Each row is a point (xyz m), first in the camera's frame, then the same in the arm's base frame.
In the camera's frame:
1: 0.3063 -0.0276 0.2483
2: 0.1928 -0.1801 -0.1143
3: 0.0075 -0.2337 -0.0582
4: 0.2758 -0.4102 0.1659
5: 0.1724 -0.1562 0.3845
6: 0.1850 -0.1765 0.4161
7: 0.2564 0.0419 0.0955
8: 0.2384 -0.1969 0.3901
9: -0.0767 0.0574 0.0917
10: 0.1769 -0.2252 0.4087
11: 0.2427 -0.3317 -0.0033
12: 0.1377 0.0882 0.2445
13: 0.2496 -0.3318 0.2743
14: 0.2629 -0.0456 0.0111
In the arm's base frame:
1: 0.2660 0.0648 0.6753
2: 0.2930 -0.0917 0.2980
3: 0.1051 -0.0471 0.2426
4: 0.1044 -0.2743 0.5615
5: 0.0399 0.0371 0.7093
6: 0.0237 0.0201 0.7412
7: 0.3390 0.1173 0.5250
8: 0.0658 -0.0262 0.7462
9: 0.1065 0.2750 0.3454
10: -0.0015 -0.0206 0.7270
11: 0.2021 -0.2245 0.4070
12: 0.2002 0.2391 0.5908
13: 0.0682 -0.1726 0.6447
14: 0.3446 0.0208 0.4509

